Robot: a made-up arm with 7 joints. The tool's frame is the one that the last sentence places. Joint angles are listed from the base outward.
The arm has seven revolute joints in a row. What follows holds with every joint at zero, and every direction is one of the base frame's. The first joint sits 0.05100 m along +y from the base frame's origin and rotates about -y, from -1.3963 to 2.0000 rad. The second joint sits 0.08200 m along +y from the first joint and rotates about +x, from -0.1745 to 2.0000 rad. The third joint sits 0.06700 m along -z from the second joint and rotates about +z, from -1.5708 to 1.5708 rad. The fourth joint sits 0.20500 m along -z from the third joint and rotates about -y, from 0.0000 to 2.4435 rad. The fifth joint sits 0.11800 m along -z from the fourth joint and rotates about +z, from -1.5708 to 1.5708 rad. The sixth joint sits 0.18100 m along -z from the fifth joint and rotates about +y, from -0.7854 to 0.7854 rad. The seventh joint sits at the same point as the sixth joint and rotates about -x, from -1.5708 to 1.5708 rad. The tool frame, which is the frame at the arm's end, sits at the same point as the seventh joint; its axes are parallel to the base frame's.
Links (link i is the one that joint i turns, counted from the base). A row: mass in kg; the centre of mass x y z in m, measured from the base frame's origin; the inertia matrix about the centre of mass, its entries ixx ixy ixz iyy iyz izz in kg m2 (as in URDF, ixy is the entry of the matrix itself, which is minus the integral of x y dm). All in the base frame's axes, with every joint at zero. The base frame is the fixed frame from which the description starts. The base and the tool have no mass.
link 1: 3.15; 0.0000 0.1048 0.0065; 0.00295 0 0 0.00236 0 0.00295
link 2: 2.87; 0.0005 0.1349 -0.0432; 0.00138 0 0 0.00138 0 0.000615
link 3: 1.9; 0.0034 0.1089 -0.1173; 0.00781 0 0 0.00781 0 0.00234
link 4: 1.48; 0.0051 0.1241 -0.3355; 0.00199 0 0 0.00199 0 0.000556
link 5: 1.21; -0.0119 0.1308 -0.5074; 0.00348 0 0 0.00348 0 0.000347
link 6: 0.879; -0.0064 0.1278 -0.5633; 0.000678 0 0 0.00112 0 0.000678
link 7: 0.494; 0.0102 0.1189 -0.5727; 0.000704 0 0 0.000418 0 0.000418
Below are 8 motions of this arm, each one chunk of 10 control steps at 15 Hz.
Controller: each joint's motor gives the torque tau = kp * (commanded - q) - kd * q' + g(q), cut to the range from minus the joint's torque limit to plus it. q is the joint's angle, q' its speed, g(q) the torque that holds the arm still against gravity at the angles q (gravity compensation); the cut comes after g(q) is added. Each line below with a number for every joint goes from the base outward.
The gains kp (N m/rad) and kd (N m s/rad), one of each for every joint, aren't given. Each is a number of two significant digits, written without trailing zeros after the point. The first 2 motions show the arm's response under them.
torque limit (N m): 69 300 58 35 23 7.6 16
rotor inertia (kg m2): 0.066 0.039 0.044 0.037 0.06 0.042 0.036
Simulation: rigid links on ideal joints. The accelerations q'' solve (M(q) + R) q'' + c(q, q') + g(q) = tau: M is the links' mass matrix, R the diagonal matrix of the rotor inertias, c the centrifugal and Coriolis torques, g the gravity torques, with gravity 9.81 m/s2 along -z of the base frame. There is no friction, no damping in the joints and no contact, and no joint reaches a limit. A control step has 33 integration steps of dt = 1/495 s. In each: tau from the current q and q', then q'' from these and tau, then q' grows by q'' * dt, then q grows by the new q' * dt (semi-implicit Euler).
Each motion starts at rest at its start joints. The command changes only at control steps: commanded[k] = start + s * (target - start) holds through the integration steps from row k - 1 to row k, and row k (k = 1, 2, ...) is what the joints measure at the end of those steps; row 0 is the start. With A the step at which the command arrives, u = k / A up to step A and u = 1 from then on. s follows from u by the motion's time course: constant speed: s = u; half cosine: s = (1 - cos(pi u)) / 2; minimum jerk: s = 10 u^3 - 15 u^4 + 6 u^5; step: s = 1 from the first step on.
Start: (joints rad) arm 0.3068 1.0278 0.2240 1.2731 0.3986 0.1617 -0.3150
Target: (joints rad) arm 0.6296 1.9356 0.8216 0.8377 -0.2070 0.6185 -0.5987
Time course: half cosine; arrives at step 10
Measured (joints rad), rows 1 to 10:
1: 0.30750 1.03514 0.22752 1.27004 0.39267 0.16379 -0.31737
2: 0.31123 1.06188 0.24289 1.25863 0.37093 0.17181 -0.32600
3: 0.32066 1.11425 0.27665 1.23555 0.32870 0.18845 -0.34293
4: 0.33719 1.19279 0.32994 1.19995 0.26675 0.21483 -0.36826
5: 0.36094 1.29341 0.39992 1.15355 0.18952 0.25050 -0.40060
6: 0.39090 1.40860 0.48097 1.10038 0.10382 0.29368 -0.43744
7: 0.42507 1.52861 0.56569 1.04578 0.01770 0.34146 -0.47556
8: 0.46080 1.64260 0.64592 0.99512 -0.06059 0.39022 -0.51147
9: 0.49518 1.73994 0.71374 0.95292 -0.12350 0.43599 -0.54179
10: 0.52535 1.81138 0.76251 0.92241 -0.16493 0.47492 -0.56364
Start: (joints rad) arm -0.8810 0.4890 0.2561 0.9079 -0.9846 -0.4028 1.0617
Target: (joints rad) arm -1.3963 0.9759 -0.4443 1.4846 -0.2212 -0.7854 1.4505
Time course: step
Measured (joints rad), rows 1 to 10:
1: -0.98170 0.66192 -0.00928 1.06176 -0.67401 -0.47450 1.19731
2: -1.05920 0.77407 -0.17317 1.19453 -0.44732 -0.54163 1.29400
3: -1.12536 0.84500 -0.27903 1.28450 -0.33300 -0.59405 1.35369
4: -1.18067 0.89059 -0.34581 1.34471 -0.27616 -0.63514 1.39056
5: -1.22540 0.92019 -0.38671 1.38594 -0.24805 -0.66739 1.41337
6: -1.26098 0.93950 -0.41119 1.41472 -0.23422 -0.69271 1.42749
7: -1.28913 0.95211 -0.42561 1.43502 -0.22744 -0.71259 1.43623
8: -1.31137 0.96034 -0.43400 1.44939 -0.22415 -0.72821 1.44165
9: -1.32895 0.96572 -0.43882 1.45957 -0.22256 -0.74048 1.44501
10: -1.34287 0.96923 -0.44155 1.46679 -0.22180 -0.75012 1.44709
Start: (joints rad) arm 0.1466 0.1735 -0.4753 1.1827 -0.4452 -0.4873 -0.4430
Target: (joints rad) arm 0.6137 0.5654 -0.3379 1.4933 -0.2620 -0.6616 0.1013
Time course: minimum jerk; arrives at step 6
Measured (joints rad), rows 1 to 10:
1: 0.14884 0.17819 -0.47470 1.18506 -0.44240 -0.48845 -0.43621
2: 0.16284 0.20459 -0.46963 1.19887 -0.42683 -0.49520 -0.39809
3: 0.19832 0.26160 -0.45315 1.23078 -0.39412 -0.51080 -0.31622
4: 0.25547 0.33930 -0.42426 1.27821 -0.35150 -0.53396 -0.20544
5: 0.32301 0.41477 -0.39038 1.33100 -0.31300 -0.55932 -0.09888
6: 0.38560 0.46918 -0.36241 1.37782 -0.28874 -0.58127 -0.02331
7: 0.43618 0.50410 -0.34612 1.41407 -0.27596 -0.59865 0.02405
8: 0.47536 0.52629 -0.33850 1.44005 -0.26937 -0.61227 0.05340
9: 0.50558 0.54041 -0.33546 1.45797 -0.26592 -0.62293 0.07158
10: 0.52898 0.54941 -0.33460 1.47012 -0.26411 -0.63128 0.08286

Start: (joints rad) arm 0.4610 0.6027 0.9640 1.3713 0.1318 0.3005 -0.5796
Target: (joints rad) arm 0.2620 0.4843 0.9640 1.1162 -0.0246 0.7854 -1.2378
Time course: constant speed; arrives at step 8
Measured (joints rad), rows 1 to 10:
1: 0.45705 0.59801 0.96429 1.36583 0.12404 0.31181 -0.60834
2: 0.44871 0.58962 0.96428 1.35179 0.11032 0.33373 -0.65748
3: 0.43686 0.57882 0.96413 1.33159 0.09359 0.36399 -0.71926
4: 0.42227 0.56652 0.96392 1.30731 0.07539 0.40078 -0.78885
5: 0.40553 0.55327 0.96373 1.28035 0.05648 0.44270 -0.86327
6: 0.38710 0.53943 0.96356 1.25165 0.03723 0.48864 -0.94069
7: 0.36735 0.52522 0.96343 1.22180 0.01782 0.53774 -1.01996
8: 0.34654 0.51077 0.96333 1.19120 -0.00167 0.58932 -1.10037
9: 0.32856 0.50079 0.96318 1.16535 -0.01340 0.63156 -1.15275
10: 0.31432 0.49446 0.96332 1.14782 -0.01922 0.66470 -1.18518

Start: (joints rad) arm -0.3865 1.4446 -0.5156 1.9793 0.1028 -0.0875 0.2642
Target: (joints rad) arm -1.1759 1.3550 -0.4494 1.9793 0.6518 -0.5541 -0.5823
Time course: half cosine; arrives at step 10
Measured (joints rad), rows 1 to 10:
1: -0.39011 1.44388 -0.51450 1.97927 0.10822 -0.08964 0.25696
2: -0.40378 1.44124 -0.51120 1.97919 0.12799 -0.09786 0.23081
3: -0.43190 1.43608 -0.50586 1.97909 0.16626 -0.11491 0.18000
4: -0.47630 1.42833 -0.49889 1.97894 0.22231 -0.14192 0.10435
5: -0.53627 1.41839 -0.49085 1.97873 0.29211 -0.17846 0.00808
6: -0.60884 1.40701 -0.48242 1.97846 0.36958 -0.22266 -0.10135
7: -0.68923 1.39515 -0.47434 1.97816 0.44745 -0.27154 -0.21445
8: -0.77140 1.38390 -0.46733 1.97789 0.51830 -0.32137 -0.32088
9: -0.84879 1.37431 -0.46201 1.97772 0.57525 -0.36810 -0.41071
10: -0.91500 1.36728 -0.45885 1.97768 0.61278 -0.40779 -0.47543

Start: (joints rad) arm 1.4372 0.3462 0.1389 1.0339 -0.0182 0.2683 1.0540
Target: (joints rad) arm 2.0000 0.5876 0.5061 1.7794 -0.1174 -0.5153 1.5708
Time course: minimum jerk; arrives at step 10
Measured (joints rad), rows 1 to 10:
1: 1.43775 0.34684 0.13986 1.03507 -0.01856 0.26702 1.05554
2: 1.44185 0.35105 0.14636 1.04340 -0.02087 0.25847 1.06551
3: 1.45472 0.36231 0.16420 1.06805 -0.02682 0.23511 1.09145
4: 1.48130 0.38253 0.19666 1.11626 -0.03707 0.19174 1.13707
5: 1.52397 0.41126 0.24287 1.18983 -0.05100 0.12754 1.20079
6: 1.58122 0.44584 0.29821 1.28413 -0.06694 0.04645 1.27619
7: 1.64751 0.48204 0.35566 1.38906 -0.08275 -0.04370 1.35374
8: 1.71480 0.51509 0.40755 1.49149 -0.09630 -0.13312 1.42331
9: 1.77523 0.54110 0.44767 1.57901 -0.10608 -0.21274 1.47705
10: 1.82426 0.55865 0.47366 1.64458 -0.11181 -0.27750 1.51269

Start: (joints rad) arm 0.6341 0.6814 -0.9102 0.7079 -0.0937 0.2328 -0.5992
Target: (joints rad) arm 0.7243 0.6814 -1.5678 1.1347 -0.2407 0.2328 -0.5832
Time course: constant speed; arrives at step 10
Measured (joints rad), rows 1 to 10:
1: 0.63652 0.68216 -0.93449 0.71735 -0.09987 0.23285 -0.59871
2: 0.63997 0.68238 -0.97547 0.73722 -0.11031 0.23287 -0.59778
3: 0.64449 0.68229 -1.02642 0.76456 -0.12287 0.23288 -0.59657
4: 0.64993 0.68208 -1.08329 0.79699 -0.13648 0.23288 -0.59521
5: 0.65613 0.68184 -1.14370 0.83283 -0.15063 0.23288 -0.59376
6: 0.66292 0.68161 -1.20623 0.87094 -0.16505 0.23287 -0.59224
7: 0.67016 0.68142 -1.27004 0.91057 -0.17960 0.23286 -0.59070
8: 0.67774 0.68125 -1.33463 0.95122 -0.19422 0.23285 -0.58913
9: 0.68559 0.68112 -1.39968 0.99252 -0.20888 0.23284 -0.58755
10: 0.69364 0.68102 -1.46502 1.03428 -0.22356 0.23283 -0.58597

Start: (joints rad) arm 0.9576 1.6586 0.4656 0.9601 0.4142 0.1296 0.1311
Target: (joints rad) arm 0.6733 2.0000 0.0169 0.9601 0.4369 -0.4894 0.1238
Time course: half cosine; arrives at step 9
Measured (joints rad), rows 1 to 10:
1: 0.95594 1.66221 0.46042 0.95959 0.41447 0.12609 0.13102
2: 0.94977 1.67498 0.44224 0.95847 0.41545 0.11272 0.13074
3: 0.93734 1.69929 0.40800 0.95748 0.41735 0.08531 0.13020
4: 0.91816 1.73474 0.35868 0.95710 0.42009 0.04260 0.12941
5: 0.89295 1.77867 0.29828 0.95742 0.42343 -0.01385 0.12844
6: 0.86345 1.82679 0.23287 0.95830 0.42698 -0.08004 0.12738
7: 0.83219 1.87395 0.16959 0.95944 0.43033 -0.15020 0.12635
8: 0.80212 1.91489 0.11565 0.96057 0.43307 -0.21761 0.12548
9: 0.77624 1.94497 0.07730 0.96152 0.43489 -0.27550 0.12485
10: 0.75550 1.96441 0.05381 0.96204 0.43586 -0.32146 0.12446

